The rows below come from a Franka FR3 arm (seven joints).
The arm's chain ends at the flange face. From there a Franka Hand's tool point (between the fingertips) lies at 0.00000 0.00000 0.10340 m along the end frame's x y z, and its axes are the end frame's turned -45 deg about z.
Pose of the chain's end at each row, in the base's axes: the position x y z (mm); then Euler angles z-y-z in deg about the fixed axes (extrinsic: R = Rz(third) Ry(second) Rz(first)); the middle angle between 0 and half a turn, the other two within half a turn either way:
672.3 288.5 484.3 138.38 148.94 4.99
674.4 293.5 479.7 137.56 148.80 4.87
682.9 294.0 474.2 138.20 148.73 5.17
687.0 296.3 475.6 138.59 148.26 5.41
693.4 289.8 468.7 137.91 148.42 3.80
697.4 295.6 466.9 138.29 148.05 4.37
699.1 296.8 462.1 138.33 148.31 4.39
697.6 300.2 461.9 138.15 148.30 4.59
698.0 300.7 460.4 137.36 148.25 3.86
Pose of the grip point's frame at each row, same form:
725.4 293.1 395.7 93.38 148.94 4.99
727.8 298.0 391.3 92.56 148.80 4.87
736.4 298.8 385.8 93.20 148.73 5.17
741.2 301.4 387.7 93.59 148.26 5.41
747.4 293.4 380.6 92.91 148.42 3.80
752.0 299.8 379.2 93.29 148.05 4.37
753.3 301.0 374.1 93.33 148.31 4.39
751.8 304.5 373.9 93.15 148.30 4.59
752.3 304.4 372.5 92.36 148.25 3.86

